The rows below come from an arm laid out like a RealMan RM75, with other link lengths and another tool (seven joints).
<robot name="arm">
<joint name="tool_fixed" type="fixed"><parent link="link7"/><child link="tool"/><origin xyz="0.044 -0.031 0.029" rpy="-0.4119 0 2.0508"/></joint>
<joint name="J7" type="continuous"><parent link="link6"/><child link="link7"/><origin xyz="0 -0.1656 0" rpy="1.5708 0 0"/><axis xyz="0 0 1"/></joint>
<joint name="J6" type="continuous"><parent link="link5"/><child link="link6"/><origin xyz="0 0 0" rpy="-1.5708 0 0"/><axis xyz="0 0 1"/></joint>
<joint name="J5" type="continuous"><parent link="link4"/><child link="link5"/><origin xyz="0 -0.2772 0" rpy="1.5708 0 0"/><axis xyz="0 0 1"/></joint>
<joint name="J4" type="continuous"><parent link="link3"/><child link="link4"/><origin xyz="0 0 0" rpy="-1.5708 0 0"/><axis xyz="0 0 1"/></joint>
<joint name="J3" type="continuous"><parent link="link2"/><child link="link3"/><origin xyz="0 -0.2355 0" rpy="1.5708 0 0"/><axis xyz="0 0 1"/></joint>
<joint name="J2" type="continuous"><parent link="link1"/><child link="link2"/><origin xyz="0 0 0" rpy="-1.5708 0 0"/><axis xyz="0 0 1"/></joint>
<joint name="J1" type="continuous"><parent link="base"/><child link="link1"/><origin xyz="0 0 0.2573"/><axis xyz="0 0 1"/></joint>
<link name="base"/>
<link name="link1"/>
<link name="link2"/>
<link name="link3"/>
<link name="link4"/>
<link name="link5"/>
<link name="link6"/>
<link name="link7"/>
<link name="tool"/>
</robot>
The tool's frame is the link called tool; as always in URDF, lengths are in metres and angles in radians. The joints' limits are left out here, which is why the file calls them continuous.
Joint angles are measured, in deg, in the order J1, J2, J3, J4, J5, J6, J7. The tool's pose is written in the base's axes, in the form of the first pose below.
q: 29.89 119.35 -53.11 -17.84 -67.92 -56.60 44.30
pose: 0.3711 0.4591 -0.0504; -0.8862 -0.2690 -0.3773; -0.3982 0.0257 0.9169; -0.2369 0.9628 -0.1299
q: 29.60 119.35 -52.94 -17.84 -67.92 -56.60 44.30
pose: 0.3737 0.4574 -0.0498; -0.8890 -0.2676 -0.3715; -0.3919 0.0253 0.9197; -0.2367 0.9632 -0.1273
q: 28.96 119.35 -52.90 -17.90 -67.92 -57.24 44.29
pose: 0.3764 0.4535 -0.0496; -0.8907 -0.2624 -0.3712; -0.3909 0.0254 0.9201; -0.2320 0.9646 -0.1252
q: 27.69 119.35 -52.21 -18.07 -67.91 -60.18 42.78
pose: 0.3767 0.4469 -0.0461; -0.8797 -0.2558 -0.4009; -0.4156 0.0041 0.9095; -0.2310 0.9667 -0.1100
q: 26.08 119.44 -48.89 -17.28 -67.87 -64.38 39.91
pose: 0.3820 0.4362 -0.0378; -0.8758 -0.2334 -0.4225; -0.4240 -0.0466 0.9045; -0.2308 0.9713 -0.0582
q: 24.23 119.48 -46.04 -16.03 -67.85 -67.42 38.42
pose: 0.3932 0.4208 -0.0336; -0.8878 -0.2043 -0.4124; -0.4054 -0.0770 0.9109; -0.2179 0.9759 -0.0145
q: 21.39 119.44 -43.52 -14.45 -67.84 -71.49 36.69
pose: 0.4072 0.3969 -0.0305; -0.8995 -0.1739 -0.4009; -0.3874 -0.1074 0.9157; -0.2023 0.9789 0.0292
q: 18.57 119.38 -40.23 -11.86 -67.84 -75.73 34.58
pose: 0.4214 0.3695 -0.0290; -0.9159 -0.1388 -0.3767; -0.3573 -0.1461 0.9225; -0.1831 0.9795 0.0843
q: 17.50 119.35 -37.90 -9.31 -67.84 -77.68 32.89
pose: 0.4283 0.3540 -0.0320; -0.9283 -0.1184 -0.3526; -0.3312 -0.1683 0.9284; -0.1692 0.9786 0.1170
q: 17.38 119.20 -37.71 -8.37 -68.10 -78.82 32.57
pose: 0.4267 0.3500 -0.0345; -0.9269 -0.1076 -0.3596; -0.3397 -0.1669 0.9256; -0.1596 0.9801 0.1181
